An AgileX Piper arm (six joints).
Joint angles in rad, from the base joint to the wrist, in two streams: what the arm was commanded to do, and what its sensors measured. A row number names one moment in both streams.
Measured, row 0:
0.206 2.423 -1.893 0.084 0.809 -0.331
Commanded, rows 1 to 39:
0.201 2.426 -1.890 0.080 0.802 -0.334
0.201 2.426 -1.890 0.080 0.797 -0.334
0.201 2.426 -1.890 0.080 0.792 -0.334
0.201 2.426 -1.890 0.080 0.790 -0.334
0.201 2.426 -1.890 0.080 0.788 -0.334
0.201 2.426 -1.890 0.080 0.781 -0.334
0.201 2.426 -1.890 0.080 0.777 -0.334
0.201 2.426 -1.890 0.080 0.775 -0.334
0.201 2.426 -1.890 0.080 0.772 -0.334
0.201 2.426 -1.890 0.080 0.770 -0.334
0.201 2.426 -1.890 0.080 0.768 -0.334
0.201 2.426 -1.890 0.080 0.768 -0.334
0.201 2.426 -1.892 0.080 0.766 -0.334
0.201 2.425 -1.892 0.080 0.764 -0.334
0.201 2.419 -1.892 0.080 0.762 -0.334
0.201 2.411 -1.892 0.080 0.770 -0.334
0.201 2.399 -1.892 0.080 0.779 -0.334
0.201 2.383 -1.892 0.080 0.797 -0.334
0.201 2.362 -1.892 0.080 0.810 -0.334
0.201 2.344 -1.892 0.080 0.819 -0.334
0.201 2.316 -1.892 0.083 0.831 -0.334
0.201 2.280 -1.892 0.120 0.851 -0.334
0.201 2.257 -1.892 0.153 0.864 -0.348
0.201 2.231 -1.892 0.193 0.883 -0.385
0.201 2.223 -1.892 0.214 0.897 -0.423
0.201 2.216 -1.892 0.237 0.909 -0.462
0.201 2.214 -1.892 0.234 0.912 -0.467
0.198 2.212 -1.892 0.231 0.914 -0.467
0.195 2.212 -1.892 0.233 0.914 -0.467
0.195 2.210 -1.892 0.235 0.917 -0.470
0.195 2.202 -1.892 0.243 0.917 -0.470
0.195 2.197 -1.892 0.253 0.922 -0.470
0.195 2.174 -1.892 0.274 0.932 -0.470
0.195 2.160 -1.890 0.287 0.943 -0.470
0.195 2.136 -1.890 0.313 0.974 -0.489
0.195 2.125 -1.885 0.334 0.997 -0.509
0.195 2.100 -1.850 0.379 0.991 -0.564
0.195 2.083 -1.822 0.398 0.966 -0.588
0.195 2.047 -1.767 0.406 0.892 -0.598
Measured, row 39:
0.202 2.125 -1.873 0.342 0.980 -0.520
